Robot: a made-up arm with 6 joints.
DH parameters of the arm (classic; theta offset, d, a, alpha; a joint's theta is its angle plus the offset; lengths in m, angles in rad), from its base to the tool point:
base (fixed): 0.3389 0 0.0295 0
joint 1: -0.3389 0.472 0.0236 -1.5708
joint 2: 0.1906 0 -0.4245 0
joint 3: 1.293 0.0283 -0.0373 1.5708
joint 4: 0 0.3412 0.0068 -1.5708
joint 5: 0 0.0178 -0.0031 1.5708
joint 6: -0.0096 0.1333 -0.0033 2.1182
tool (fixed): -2.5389 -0.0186 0 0
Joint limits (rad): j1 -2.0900..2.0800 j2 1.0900..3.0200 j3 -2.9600..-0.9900 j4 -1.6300..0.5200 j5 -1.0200..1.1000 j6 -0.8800..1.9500
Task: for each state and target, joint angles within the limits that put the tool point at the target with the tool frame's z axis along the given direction. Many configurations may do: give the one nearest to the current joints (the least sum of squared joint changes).
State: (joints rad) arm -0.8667 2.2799 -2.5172 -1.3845 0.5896 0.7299
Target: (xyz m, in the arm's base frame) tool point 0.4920 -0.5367 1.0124 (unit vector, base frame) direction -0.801 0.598 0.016
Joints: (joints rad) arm -0.7769 2.2073 -2.7021 -1.4869 0.7797 0.8537
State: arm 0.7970 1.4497 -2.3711 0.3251 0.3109 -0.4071
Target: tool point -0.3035 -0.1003 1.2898 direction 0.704 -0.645 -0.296
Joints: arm 0.5473 1.0900 -2.9520 -0.4204 -0.3453 0.4243
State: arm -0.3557 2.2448 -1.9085 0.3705 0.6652 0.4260
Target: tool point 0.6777 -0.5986 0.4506 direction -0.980 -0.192 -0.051
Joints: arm -0.8529 2.6933 -2.3490 0.4586 0.5043 0.0459
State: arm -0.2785 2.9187 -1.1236 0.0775 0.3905 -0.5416
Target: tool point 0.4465 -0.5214 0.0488 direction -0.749 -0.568 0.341
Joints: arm -1.0400 2.9825 -1.8570 0.4647 0.4921 -0.5705
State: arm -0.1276 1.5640 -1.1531 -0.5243 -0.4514 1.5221
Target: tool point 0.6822 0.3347 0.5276 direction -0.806 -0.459 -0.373
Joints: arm 0.4013 2.1350 -1.4036 -0.2724 -0.0091 1.7277
